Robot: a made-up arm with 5 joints. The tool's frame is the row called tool. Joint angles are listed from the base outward. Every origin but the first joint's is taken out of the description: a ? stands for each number. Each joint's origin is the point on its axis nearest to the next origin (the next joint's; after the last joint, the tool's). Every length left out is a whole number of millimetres.
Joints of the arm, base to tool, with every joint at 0 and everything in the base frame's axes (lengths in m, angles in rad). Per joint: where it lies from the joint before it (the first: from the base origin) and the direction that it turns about. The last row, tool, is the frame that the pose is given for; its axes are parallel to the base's.
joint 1: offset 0 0 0.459 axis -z
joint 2: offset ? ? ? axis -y
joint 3: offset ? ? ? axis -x
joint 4: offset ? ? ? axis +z
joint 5: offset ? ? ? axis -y
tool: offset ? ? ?
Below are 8 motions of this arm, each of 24 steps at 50 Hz.
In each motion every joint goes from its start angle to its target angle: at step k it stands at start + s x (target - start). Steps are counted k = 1, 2, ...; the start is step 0. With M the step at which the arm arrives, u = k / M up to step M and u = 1 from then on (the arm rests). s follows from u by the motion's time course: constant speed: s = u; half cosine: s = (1 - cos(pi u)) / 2; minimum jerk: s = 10 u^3 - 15 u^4 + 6 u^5.
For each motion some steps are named. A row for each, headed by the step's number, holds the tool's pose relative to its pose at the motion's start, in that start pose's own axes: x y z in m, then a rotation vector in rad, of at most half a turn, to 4 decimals.
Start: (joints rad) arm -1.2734 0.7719 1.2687 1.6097 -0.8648
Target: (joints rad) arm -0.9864 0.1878 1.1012 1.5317 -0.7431
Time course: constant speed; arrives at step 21
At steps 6, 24:
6: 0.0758 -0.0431 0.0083 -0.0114 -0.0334 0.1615
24: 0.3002 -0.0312 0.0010 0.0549 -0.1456 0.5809

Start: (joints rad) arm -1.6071 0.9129 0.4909 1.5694 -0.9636
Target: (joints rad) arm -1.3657 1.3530 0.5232 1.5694 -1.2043
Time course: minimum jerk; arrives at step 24
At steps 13, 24:
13: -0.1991 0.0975 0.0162 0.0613 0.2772 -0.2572
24: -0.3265 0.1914 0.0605 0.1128 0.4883 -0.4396

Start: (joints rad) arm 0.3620 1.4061 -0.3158 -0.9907 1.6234
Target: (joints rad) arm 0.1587 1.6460 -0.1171 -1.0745 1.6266
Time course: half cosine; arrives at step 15
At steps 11, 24:
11: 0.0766 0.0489 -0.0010 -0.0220 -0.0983 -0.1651
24: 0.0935 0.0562 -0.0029 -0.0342 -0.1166 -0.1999

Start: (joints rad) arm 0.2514 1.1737 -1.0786 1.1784 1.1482
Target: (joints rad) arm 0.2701 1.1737 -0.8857 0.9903 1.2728
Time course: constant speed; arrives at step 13
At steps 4, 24:
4: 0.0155 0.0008 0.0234 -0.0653 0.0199 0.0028
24: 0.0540 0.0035 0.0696 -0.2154 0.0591 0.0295

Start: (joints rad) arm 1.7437 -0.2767 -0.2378 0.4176 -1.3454
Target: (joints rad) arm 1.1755 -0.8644 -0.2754 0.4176 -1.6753
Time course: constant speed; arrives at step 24
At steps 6, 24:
6: -0.0376 0.0010 0.0026 -0.0866 0.2578 0.0515
24: -0.1512 -0.0014 0.0670 -0.3299 1.0559 0.0427

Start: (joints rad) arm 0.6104 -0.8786 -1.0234 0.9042 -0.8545
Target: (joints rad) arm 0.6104 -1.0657 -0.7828 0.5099 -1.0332
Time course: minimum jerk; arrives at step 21
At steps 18, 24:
18: -0.1235 0.2109 0.0483 0.3663 0.4115 -0.3967
24: -0.1248 0.2156 0.0506 0.3751 0.4210 -0.4060

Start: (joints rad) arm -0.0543 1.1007 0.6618 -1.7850 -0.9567
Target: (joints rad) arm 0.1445 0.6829 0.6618 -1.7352 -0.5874
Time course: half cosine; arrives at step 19
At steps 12, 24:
12: 0.2064 -0.1581 -0.0770 -0.2836 -0.4237 -0.0847
24: 0.2886 -0.2368 -0.0792 -0.4135 -0.5933 -0.1118

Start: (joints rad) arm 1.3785 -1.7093 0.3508 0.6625 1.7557
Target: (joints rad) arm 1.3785 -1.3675 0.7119 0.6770 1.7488
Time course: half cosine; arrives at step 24
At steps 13, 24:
13: 0.0938 -0.0576 0.0204 -0.0266 -0.0071 0.2770
24: 0.1728 -0.0827 0.0485 -0.0735 -0.0035 0.4854

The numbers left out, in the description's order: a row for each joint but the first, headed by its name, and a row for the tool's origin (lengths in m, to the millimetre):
joint 2: 0.094 0.031 0
joint 3: 0.398 0 0.077
joint 4: 0 -0.112 -0.257
joint 5: -0.331 0.035 0
tool: -0.039 0 -0.182

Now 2 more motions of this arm.
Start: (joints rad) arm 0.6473 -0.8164 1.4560 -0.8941 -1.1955
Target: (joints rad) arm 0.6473 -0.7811 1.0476 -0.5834 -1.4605
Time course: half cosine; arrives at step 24
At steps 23, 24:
23: -0.1541 -0.1039 0.0135 -0.1907 0.5267 0.3684
24: -0.1545 -0.1044 0.0137 -0.1917 0.5287 0.3701

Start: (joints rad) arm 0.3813 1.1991 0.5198 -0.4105 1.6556
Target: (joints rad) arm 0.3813 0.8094 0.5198 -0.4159 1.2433
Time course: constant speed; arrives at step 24
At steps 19, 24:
19: -0.1096 0.0021 0.1104 0.1417 0.5708 0.1200
24: -0.1297 -0.0040 0.1476 0.1735 0.7201 0.1604

